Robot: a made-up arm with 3 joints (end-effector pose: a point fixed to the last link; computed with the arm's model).
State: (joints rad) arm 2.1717 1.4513 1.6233
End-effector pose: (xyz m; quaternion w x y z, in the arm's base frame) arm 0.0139 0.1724 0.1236 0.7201 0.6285 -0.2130 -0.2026
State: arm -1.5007 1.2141 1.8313
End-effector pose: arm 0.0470 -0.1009 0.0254 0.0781 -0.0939 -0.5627 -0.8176
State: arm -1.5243 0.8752 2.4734
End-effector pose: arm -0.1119 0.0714 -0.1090 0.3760 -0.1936 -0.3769 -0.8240
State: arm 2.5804 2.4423 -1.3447
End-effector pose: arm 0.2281 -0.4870 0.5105 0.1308 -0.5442 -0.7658 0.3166
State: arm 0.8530 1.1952 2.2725
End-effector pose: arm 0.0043 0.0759 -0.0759 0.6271 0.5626 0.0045 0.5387
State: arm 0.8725 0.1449 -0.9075
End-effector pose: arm 0.1262 0.5209 0.0927 0.6278 -0.0013 0.0724 -0.7750
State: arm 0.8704 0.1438 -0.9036
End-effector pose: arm 0.1239 0.5209 0.0924 0.6301 -0.0012 0.0718 -0.7732
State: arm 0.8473 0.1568 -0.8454
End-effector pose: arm 0.0909 0.5217 0.0986 0.6607 0.0001 0.0783 -0.7466
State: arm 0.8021 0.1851 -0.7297
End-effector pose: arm 0.0267 0.5163 0.1121 0.7177 0.0033 0.0924 -0.6902
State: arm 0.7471 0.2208 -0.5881
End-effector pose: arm -0.0479 0.4973 0.1294 0.7805 0.0087 0.1098 -0.6153
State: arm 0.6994 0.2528 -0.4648
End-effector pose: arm -0.1074 0.4704 0.1445 0.8286 0.0148 0.1252 -0.5454
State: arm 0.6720 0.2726 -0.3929
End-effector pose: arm -0.1391 0.4508 0.1535 0.8536 0.0189 0.1346 -0.5029
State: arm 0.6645 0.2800 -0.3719
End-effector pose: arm -0.1478 0.4448 0.1567 0.8602 0.0203 0.1381 -0.4905
